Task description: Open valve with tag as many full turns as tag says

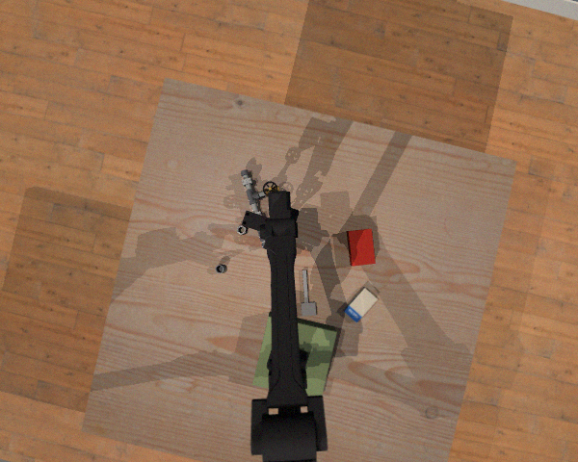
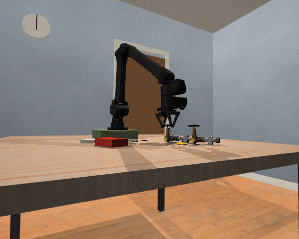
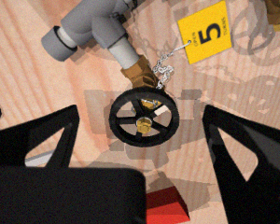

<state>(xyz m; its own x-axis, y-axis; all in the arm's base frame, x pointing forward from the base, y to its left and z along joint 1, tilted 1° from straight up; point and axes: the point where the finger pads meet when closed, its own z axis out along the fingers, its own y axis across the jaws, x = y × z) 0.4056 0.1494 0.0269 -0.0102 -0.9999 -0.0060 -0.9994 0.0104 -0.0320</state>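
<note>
The yellow tag lies 6 cm ahead of my hand, 4 cm to the left of it and 8 cm below it. The rest, counted from my hand: grey tool 20 cm behind, 16 cm to the right, 8 cm below; red block 2 cm ahead, 28 cm to the right, 7 cm below.
</note>
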